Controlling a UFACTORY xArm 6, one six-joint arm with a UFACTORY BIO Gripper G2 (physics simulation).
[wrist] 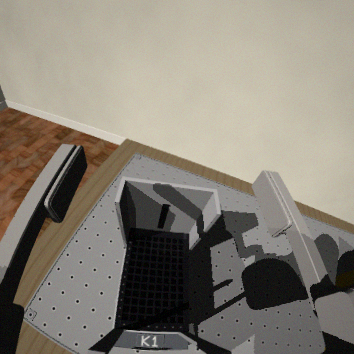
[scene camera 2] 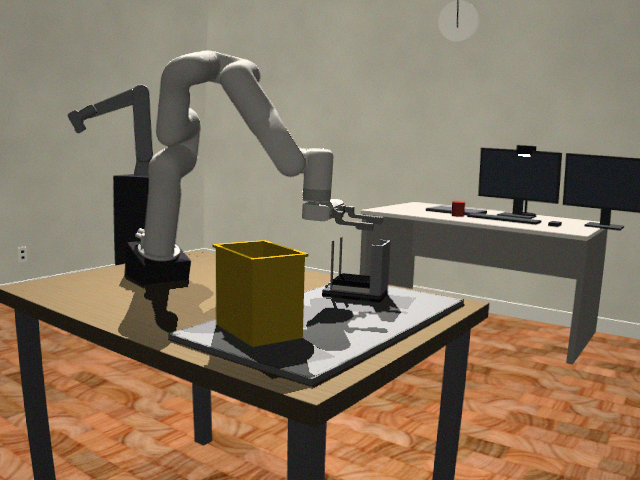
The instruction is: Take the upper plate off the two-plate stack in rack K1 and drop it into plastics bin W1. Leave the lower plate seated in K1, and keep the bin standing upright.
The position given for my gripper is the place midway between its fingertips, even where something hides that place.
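Looking through the wrist view, I find my gripper there, in the wrist view [177,166]. My gripper is also visible to me in scene camera 2 [378,224].
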